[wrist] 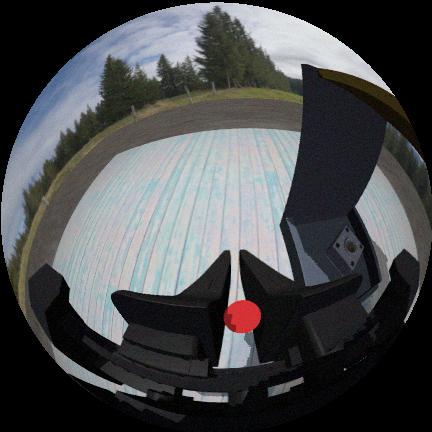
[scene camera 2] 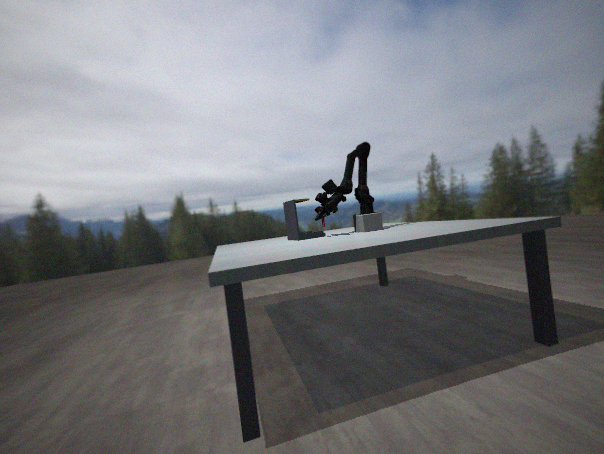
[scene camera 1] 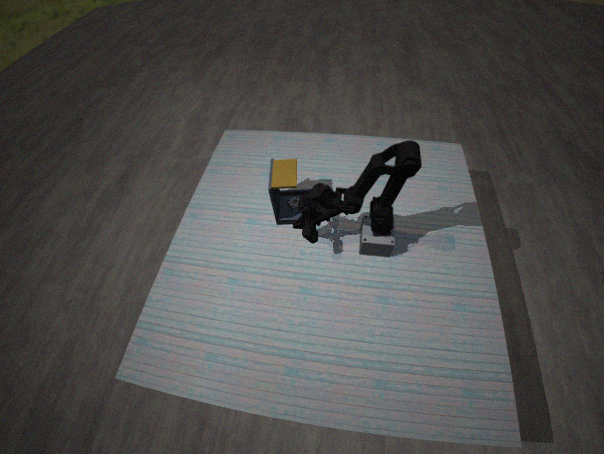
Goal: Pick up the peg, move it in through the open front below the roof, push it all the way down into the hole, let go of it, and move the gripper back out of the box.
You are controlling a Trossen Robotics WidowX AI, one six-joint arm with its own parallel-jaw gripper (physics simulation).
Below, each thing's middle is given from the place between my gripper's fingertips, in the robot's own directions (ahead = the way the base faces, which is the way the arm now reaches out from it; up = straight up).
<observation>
I see the red peg [wrist: 241,316] 40 mm behind my hand. The rest, counted from my hand: dark box [scene camera 1: 286,216]: 160 mm to the right, 10 mm above; dark back wall [wrist: 341,136]: 150 mm to the right, 80 mm ahead, 20 mm above; yellow roof [scene camera 1: 284,175]: 160 mm to the right, 120 mm above, 30 mm ahead.
</observation>
